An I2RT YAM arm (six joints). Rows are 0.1 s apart.
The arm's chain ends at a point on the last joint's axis. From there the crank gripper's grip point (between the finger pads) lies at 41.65 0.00 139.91 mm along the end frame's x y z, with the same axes.
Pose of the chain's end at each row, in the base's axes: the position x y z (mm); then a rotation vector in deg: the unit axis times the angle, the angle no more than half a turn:
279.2, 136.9, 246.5, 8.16, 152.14, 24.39
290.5, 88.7, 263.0, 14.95, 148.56, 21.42
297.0, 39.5, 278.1, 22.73, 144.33, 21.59
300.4, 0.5, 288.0, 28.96, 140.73, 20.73
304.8, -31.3, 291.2, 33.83, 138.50, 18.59
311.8, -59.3, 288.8, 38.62, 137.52, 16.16
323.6, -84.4, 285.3, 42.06, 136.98, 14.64
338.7, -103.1, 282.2, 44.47, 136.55, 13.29
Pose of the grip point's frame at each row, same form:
303.9, 182.1, 109.9, 8.16, 152.14, 24.39
325.7, 129.1, 127.2, 14.95, 148.56, 21.42
342.5, 79.7, 145.3, 22.73, 144.33, 21.59
354.0, 37.9, 157.5, 28.96, 140.73, 20.73
362.7, 1.0, 161.1, 33.83, 138.50, 18.59
370.4, -32.2, 157.9, 38.62, 137.52, 16.16
382.0, -60.5, 153.6, 42.06, 136.98, 14.64
396.7, -81.9, 149.9, 44.47, 136.55, 13.29

